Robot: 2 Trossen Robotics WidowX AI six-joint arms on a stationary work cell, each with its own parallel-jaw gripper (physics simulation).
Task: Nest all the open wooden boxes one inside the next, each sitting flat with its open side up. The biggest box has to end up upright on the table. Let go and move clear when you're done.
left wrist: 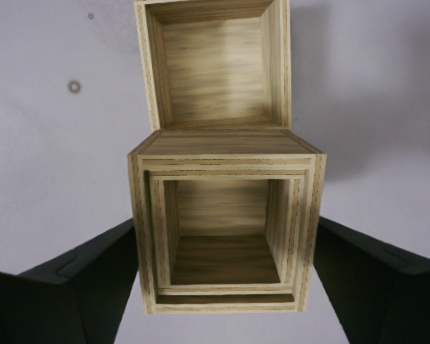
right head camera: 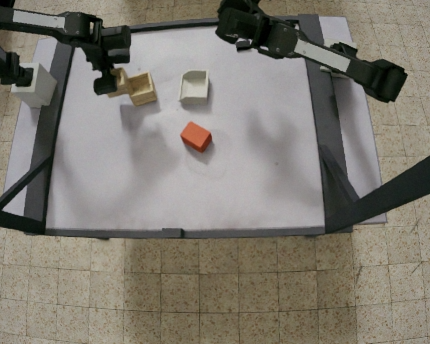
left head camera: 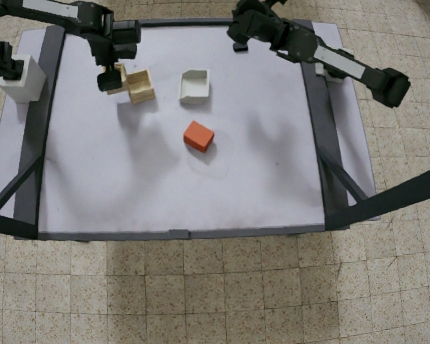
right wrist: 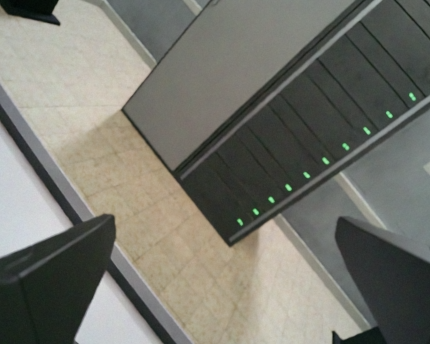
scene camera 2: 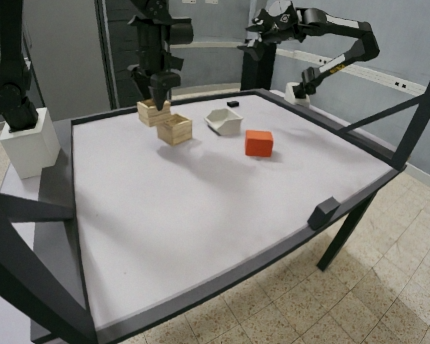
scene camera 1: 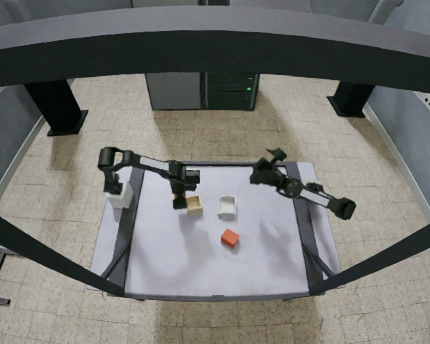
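Note:
My left gripper [left wrist: 224,227] [scene camera 2: 159,104] is shut on a light wooden box [left wrist: 227,142] [scene camera 2: 154,118], open side up, with at least one smaller box [left wrist: 222,288] nested inside. The held box appears raised above the table at the back left; the gripper partly hides it in the head views. Another open wooden box [left head camera: 141,86] [right head camera: 143,88] [scene camera 1: 194,205] [scene camera 2: 175,131] [left wrist: 215,70] sits upright and empty on the table, next to the held one. Whether their walls touch I cannot tell. My right gripper [right wrist: 227,226] is open and empty, high near the back right edge.
A white open tray [left head camera: 194,87] [right head camera: 194,88] [scene camera 1: 227,207] [scene camera 2: 225,121] stands right of the wooden boxes. An orange block [left head camera: 199,136] [right head camera: 196,137] [scene camera 1: 230,238] [scene camera 2: 258,144] lies nearer the front. A small black object [left head camera: 240,48] [scene camera 2: 233,104] is near the back edge. Dark rails border the table.

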